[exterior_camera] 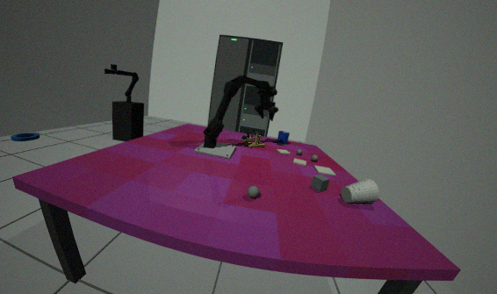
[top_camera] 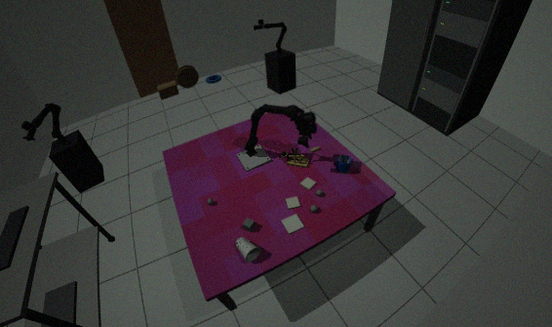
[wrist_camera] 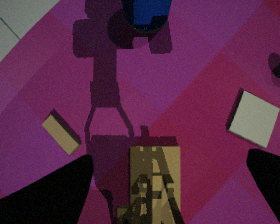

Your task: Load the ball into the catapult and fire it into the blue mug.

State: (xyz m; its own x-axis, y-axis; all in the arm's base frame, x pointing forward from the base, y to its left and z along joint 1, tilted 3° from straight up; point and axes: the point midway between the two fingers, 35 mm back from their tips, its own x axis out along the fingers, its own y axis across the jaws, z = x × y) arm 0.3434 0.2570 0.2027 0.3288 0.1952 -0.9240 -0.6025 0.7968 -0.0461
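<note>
Right now the dark ball is 150 mm behind my gripper tip, 110 mm to the right of it and 140 mm below it. Also, from my gripper tip: catapult 110 mm behind, 60 mm to the right, 140 mm below; then tan block 90 mm behind, 140 mm to the left, 190 mm below; then blue mug 190 mm ahead, 150 mm to the left, 170 mm below.
</note>
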